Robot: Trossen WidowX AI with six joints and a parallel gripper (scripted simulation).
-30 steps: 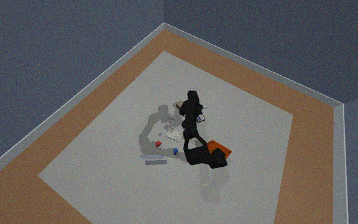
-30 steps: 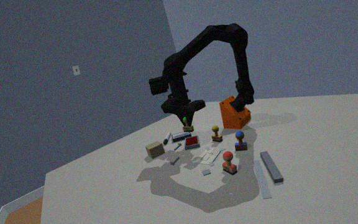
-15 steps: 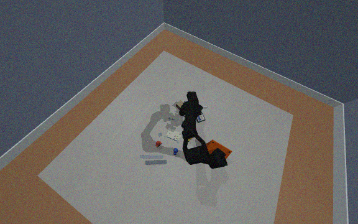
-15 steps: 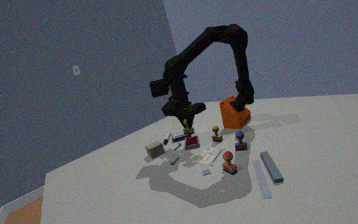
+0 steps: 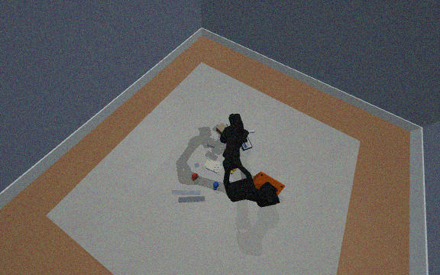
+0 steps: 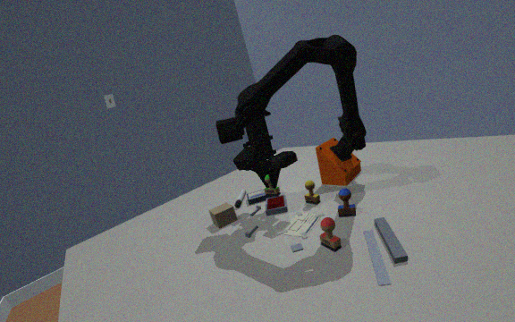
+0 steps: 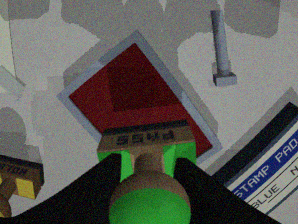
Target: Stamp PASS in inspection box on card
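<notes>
Now: the red ink pad 6 cm below my gripper tip. The rest, counted from my gripper tip: yellow stamp (9 cm to the left, 7 cm behind, 4 cm below); then green-knobbed PASS stamp (right at my gripper tip); then white card (14 cm to the left, 6 cm below, 4 cm ahead).
</notes>
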